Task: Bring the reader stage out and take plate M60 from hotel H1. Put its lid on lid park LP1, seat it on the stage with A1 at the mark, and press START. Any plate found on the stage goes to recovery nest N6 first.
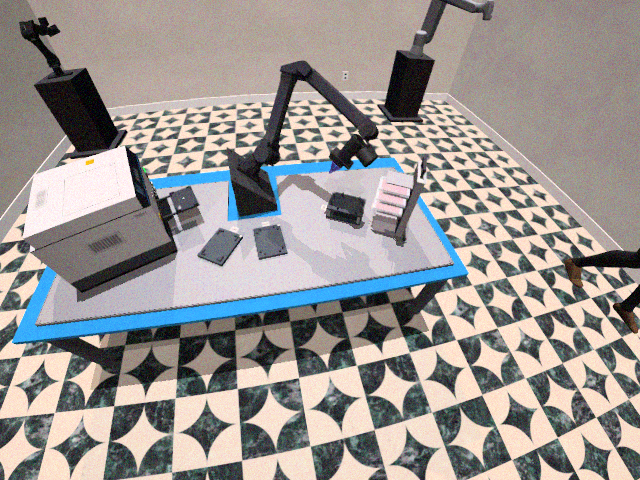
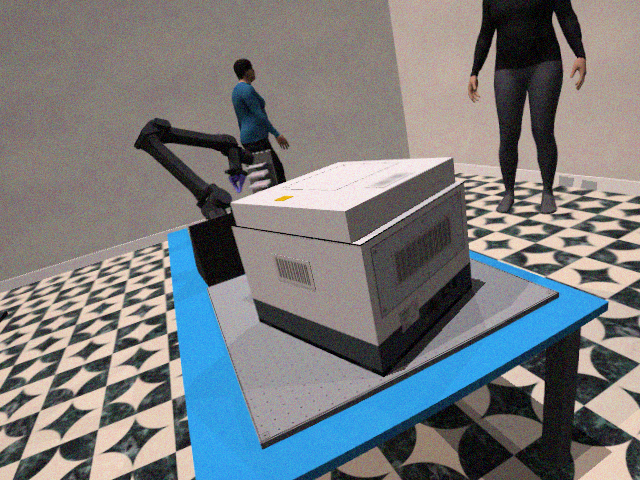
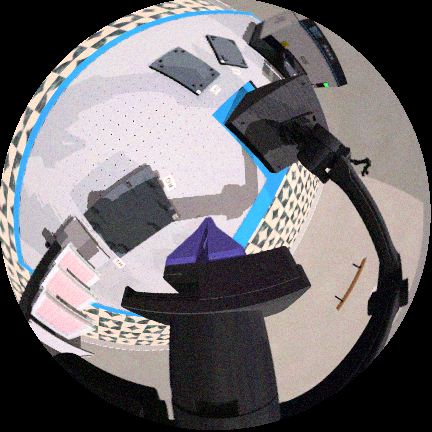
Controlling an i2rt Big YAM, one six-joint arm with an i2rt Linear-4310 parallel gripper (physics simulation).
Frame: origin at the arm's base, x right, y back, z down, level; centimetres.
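Seen in the pictures: gripper, fingertip midpoint: (image 1: 329,172) (image 2: 239,192) (image 3: 208,221); arm's base, origin of the base link: (image 1: 246,171) (image 2: 224,231) (image 3: 299,127).
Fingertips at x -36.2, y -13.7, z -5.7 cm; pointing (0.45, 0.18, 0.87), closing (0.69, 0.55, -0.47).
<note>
Offsets run from my fingertips to a thing's middle. "spot": to the spot under its first point. Level surfaces: height alone.
My gripper (image 1: 334,168) (image 2: 238,183) (image 3: 208,221) is shut and empty, its purple fingertips together, in the air above the back right of the table. The hotel @(dx -27.6, dy -16.7, dz +1.5 cm) (image 1: 409,211) stands at the right end and holds several plates @(dx -24.1, dy -14.8, dz +2.7 cm) (image 1: 391,198) (image 3: 67,290) with pink showing; I cannot read which is M60. The dark reader stage @(spot: dx +64.2, dy +1.8, dz +8.8 cm) (image 1: 184,199) sticks out of the reader @(dx +92.9, dy -9.2, dz +3.1 cm) (image 1: 103,211) (image 2: 310,258); no plate shows on it. Lid park LP1 @(dx +28.8, dy -19.1, dz +18.2 cm) (image 1: 269,241) (image 3: 186,69) and nest N6 @(dx +49.5, dy -18.8, dz +18.3 cm) (image 1: 220,246) (image 3: 226,51) are flat dark plates without a lid or plate on them. START is too small to make out.
A dark raised stand (image 1: 345,207) (image 3: 132,212) labelled RG stands between LP1 and the hotel. My arm's black base (image 1: 253,193) (image 3: 275,122) is at the back edge of the blue-rimmed table @(dz +20.5 cm) (image 1: 237,311). A person in blue (image 2: 251,113) stands beyond the hotel.
</note>
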